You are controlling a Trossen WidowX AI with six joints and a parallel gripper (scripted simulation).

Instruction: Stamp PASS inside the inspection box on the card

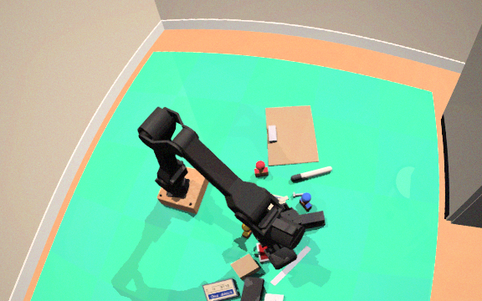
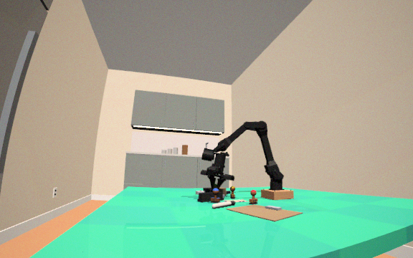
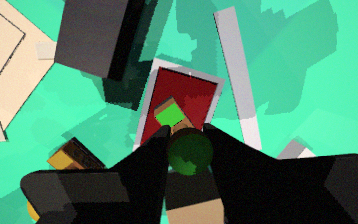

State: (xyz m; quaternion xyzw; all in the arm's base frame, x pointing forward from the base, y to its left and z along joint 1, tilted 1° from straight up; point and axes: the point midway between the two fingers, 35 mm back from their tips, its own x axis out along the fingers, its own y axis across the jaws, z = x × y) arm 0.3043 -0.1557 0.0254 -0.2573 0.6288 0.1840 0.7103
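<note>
The green-knobbed stamp is 10 mm below my gripper tip. Also, from my gripper tip: grey strip 50 mm ahead, 40 mm to the right, 40 mm below; yellow-knobbed stamp 80 mm behind, 50 mm to the left, 20 mm below; red ink pad 30 mm below.
</note>
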